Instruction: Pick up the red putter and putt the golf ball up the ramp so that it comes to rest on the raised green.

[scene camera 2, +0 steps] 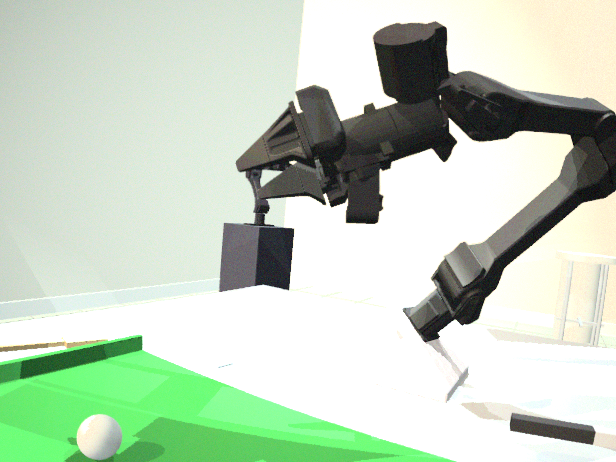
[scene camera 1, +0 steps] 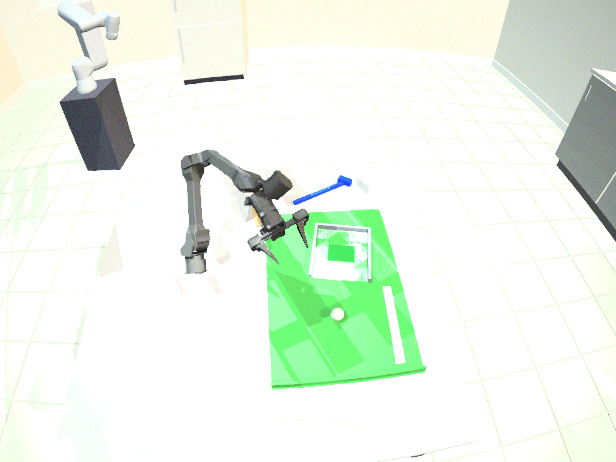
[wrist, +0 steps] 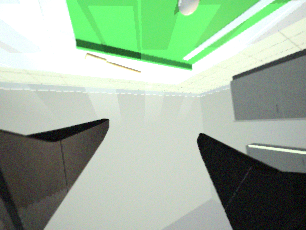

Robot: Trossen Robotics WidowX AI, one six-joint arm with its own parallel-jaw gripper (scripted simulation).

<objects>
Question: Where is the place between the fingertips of my gripper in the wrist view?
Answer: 154,130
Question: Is my gripper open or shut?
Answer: Open.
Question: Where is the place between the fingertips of my gripper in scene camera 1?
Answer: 293,256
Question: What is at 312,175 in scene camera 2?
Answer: My gripper.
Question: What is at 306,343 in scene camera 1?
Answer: A green mat.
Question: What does my gripper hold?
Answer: Nothing.
</objects>
